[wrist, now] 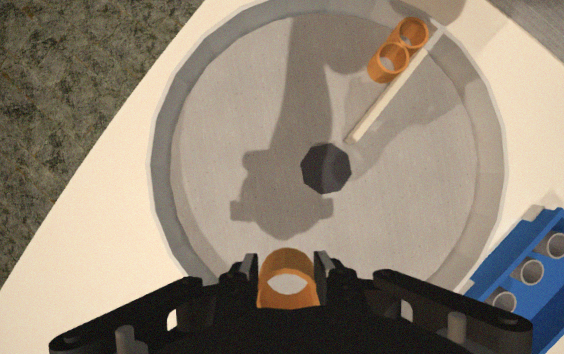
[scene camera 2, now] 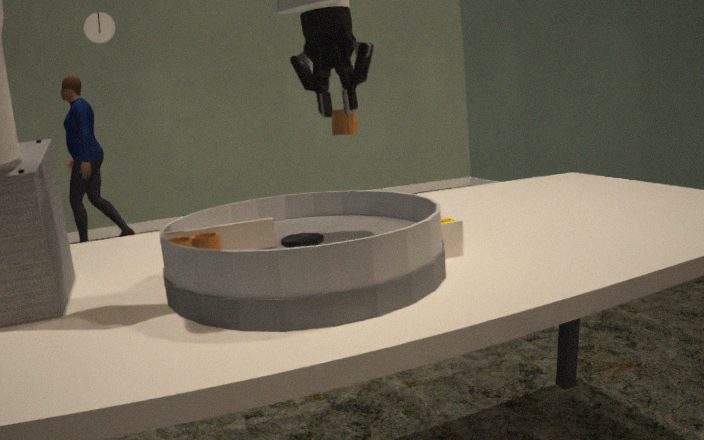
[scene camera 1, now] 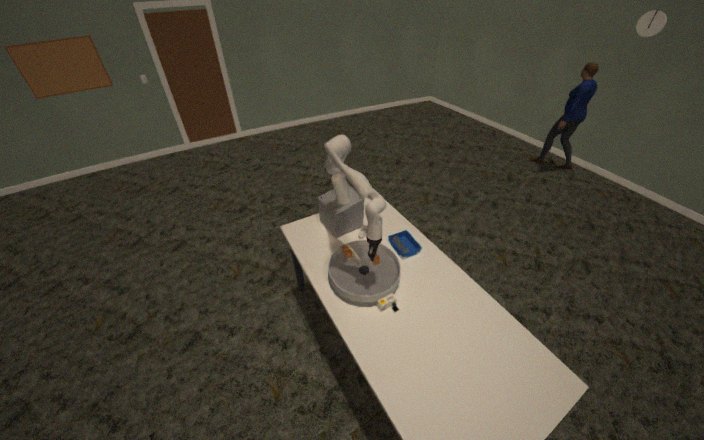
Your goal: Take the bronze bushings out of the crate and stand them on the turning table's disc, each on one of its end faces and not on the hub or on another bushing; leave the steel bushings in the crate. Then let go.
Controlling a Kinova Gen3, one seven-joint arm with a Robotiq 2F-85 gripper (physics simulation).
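Places are measured from the arm's base along level axes (x ahead, y left, z up), in centimetres.
Pixels of known places: gripper, fingertip midpoint: (wrist: pixel 286 268) (scene camera 2: pixel 339 115) (scene camera 1: pixel 373 257); arm's base, origin of the base link: (scene camera 1: pixel 344 199).
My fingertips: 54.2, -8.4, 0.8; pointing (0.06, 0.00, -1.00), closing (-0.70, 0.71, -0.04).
Ahead of a thing's pixels: the offset from my fingertips to its top centre, as dx, dy, dz. "spot": to the spot under its first point.
My gripper (scene camera 1: pixel 373 257) (scene camera 2: pixel 338 111) (wrist: pixel 286 268) is shut on a bronze bushing {+1.1, +1.1, +0.9} (scene camera 1: pixel 376 259) (scene camera 2: pixel 344 123) (wrist: pixel 288 257) and holds it upright, well above the turning table's disc {-7.5, -0.5, -17.8} (scene camera 1: pixel 346 278) (wrist: pixel 230 105). Two more bronze bushings stand upright on the disc, close together beside the cream divider: one bushing (wrist: pixel 387 62) is nearer the hub {-7.5, -0.5, -17.8} (scene camera 1: pixel 363 270) (scene camera 2: pixel 302 239) (wrist: pixel 326 168), the other bushing {-25.8, -4.1, -14.8} (wrist: pixel 412 34) nearer the rim wall. Three steel bushings {-17.2, +31.6, -19.6} (wrist: pixel 531 271) stand in the blue crate {-16.8, +35.0, -18.9} (scene camera 1: pixel 404 243) (wrist: pixel 542 305), which is cut off in the wrist view.
A raised wall (scene camera 2: pixel 321 269) (wrist: pixel 492 165) rings the disc. The cream divider {spot: -15.5, -1.5, -15.4} (scene camera 2: pixel 249 230) (wrist: pixel 395 90) runs from near the hub to the wall. A small white box {+15.8, +1.0, -18.1} (scene camera 1: pixel 386 301) (scene camera 2: pixel 453 239) with a yellow mark stands against the turning table. A person (scene camera 1: pixel 576 111) (scene camera 2: pixel 82 134) is beyond the table.
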